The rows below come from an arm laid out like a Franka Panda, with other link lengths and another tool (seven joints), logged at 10 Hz.
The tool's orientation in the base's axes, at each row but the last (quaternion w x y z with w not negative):
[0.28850 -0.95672 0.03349 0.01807]
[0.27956 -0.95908 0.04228 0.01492]
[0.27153 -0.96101 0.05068 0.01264]
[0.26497 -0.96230 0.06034 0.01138]
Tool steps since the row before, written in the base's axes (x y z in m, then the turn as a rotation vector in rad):
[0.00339 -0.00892 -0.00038 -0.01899 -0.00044 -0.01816]
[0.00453 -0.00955 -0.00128 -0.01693 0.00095 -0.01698]
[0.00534 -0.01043 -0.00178 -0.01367 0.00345 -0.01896]
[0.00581 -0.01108 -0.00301 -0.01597 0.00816 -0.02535]
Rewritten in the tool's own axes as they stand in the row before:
[0.00388 0.00737 -0.00467 -0.01793 0.01178 0.01517]
[0.00527 0.00830 -0.00408 -0.01604 0.00980 0.01491]
[0.00635 0.00921 -0.00392 -0.01293 0.00837 0.01792]
[0.00715 0.01026 -0.00302 -0.01538 0.00789 0.02580]

